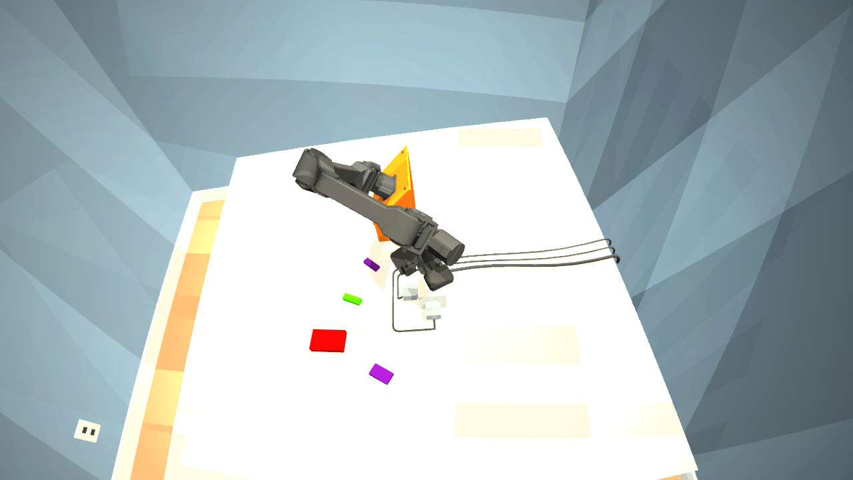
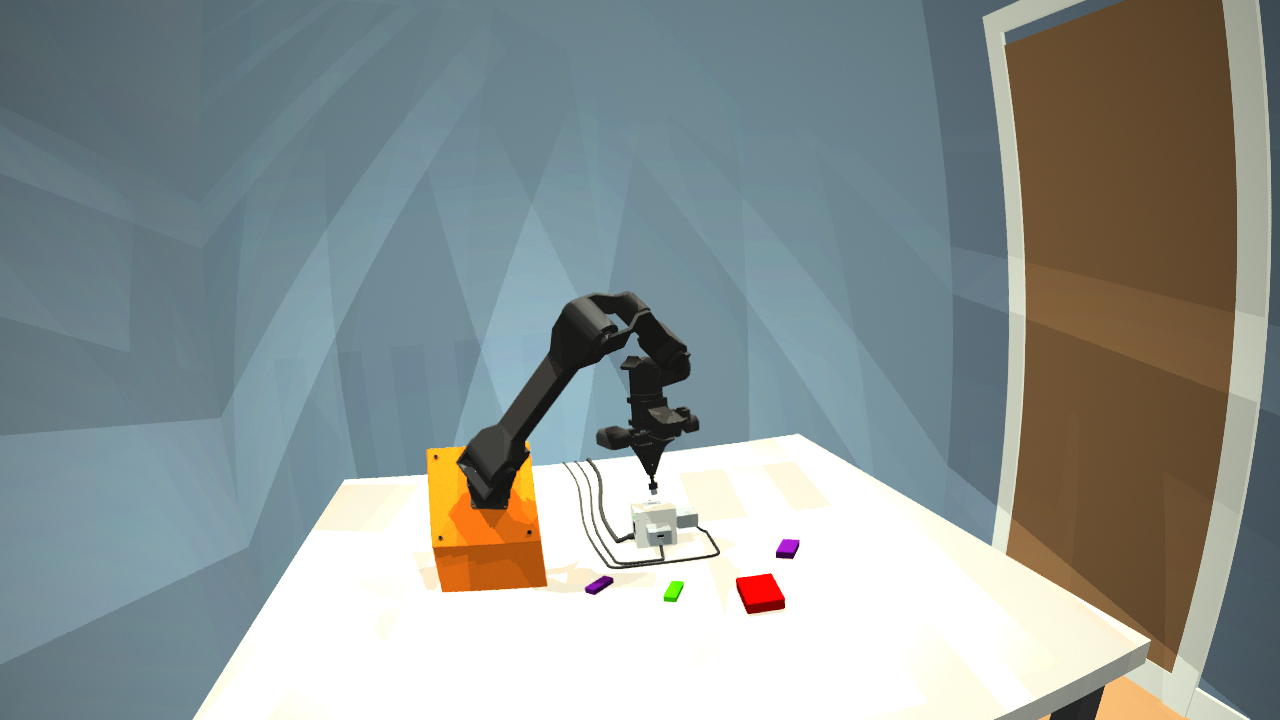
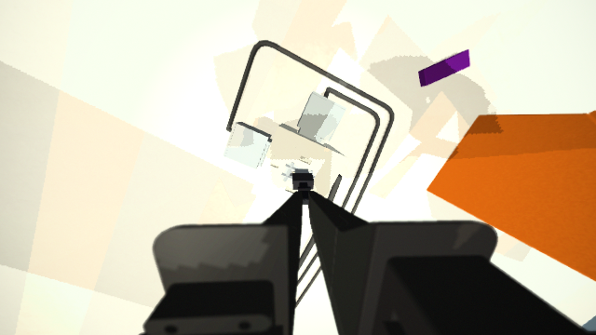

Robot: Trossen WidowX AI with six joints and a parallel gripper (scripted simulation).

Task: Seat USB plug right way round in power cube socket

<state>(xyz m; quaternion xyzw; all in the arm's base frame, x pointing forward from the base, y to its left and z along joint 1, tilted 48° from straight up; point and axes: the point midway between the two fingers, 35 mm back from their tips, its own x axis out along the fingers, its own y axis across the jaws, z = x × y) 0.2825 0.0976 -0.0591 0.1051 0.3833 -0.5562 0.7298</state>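
My gripper tip is 20 mm above the black USB plug. From my gripper tip the other things lie so: metal-rimmed socket: 70 mm below, 10 mm to the left; green block: 230 mm to the right, 130 mm below; red block: 280 mm to the right, 130 mm below, 130 mm ahead.
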